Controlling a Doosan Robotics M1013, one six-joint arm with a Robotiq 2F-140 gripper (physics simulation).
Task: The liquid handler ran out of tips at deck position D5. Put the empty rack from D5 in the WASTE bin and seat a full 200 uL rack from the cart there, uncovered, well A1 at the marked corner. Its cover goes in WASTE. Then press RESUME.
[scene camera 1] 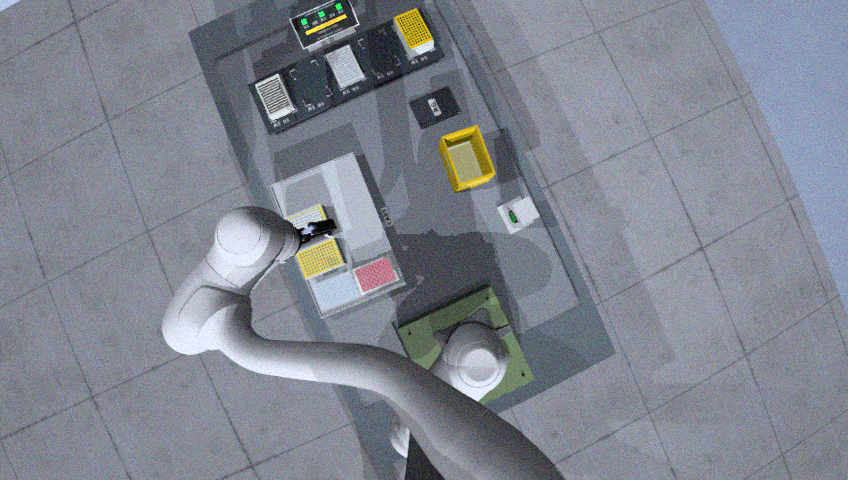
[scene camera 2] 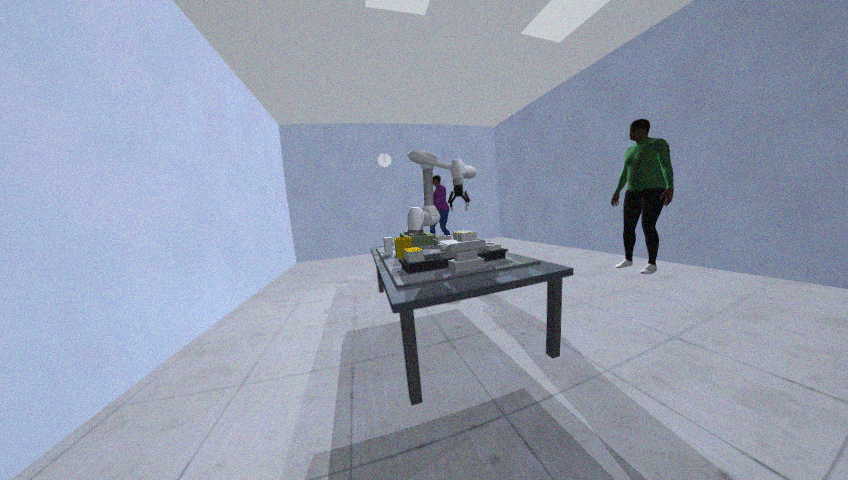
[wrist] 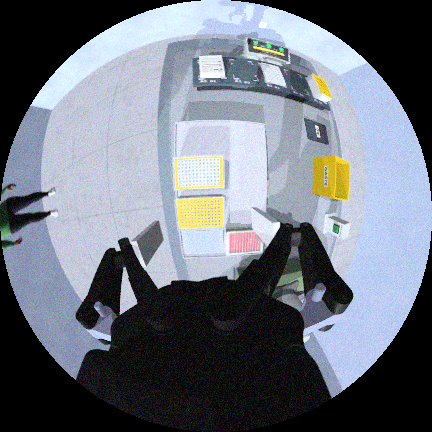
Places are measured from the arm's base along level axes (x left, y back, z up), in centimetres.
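Pixels of known places: gripper, fingertip midpoint: (scene camera 1: 306, 244) (scene camera 2: 459, 211) (wrist: 205, 224); arm's base at its link origin: (scene camera 2: 415, 234) (wrist: 278, 297).
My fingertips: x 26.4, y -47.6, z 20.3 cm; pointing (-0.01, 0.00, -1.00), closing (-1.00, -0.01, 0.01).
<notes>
Ahead of a thing's pixels: the offset from my fingertips to its top centre. "*": to the spot under its first point.
My gripper (scene camera 1: 316, 229) (scene camera 2: 458, 207) (wrist: 205, 224) is open and empty, high above the cart @[dx -5.2, dy -2.0, dz -23.6 cm] (scene camera 1: 368, 220) (wrist: 247, 150). On the cart are a yellow-framed rack with pale dots @[dx +1.0, dy -8.0, dz -17.1 cm] (scene camera 1: 307, 216) (wrist: 199, 172), partly hidden by the gripper in scene camera 1, and a yellow rack with dark holes @[dx +2.0, dy +2.8, dz -17.1 cm] (scene camera 1: 320, 258) (wrist: 200, 212). Another yellow-topped rack @[dx -56.6, dy -49.6, dz -18.6 cm] (scene camera 1: 413, 29) (wrist: 322, 87) sits at D5, the deck's right end. The yellow WASTE bin @[dx -52.0, dy -4.4, dz -16.7 cm] (scene camera 1: 474, 181) (scene camera 2: 402, 246) (wrist: 320, 175) stands upright; its visible floor is bare. The green button @[dx -56.9, dy +18.5, dz -20.7 cm] (scene camera 1: 512, 216) (wrist: 336, 228) is on a white box right of the cart.
A blue rack @[dx +3.0, dy +13.6, dz -22.7 cm] (scene camera 1: 340, 291) (wrist: 202, 241) and a red rack @[dx -10.5, dy +14.8, dz -21.0 cm] (scene camera 1: 376, 275) (wrist: 244, 242) are at the cart's near end. Deck racks stand at D1 @[dx -7.1, dy -51.2, dz -21.5 cm] (scene camera 1: 274, 96) (wrist: 211, 67) and D3 @[dx -31.8, dy -50.4, dz -23.2 cm] (scene camera 1: 345, 65) (wrist: 273, 73). A screen @[* dx -31.9, dy -63.9, dz -18.1 cm] (scene camera 1: 324, 23) (wrist: 268, 48) stands behind. A dark labelled block @[dx -52.8, dy -26.2, dz -28.8 cm] (scene camera 1: 435, 107) (wrist: 316, 131) lies beyond the bin.
</notes>
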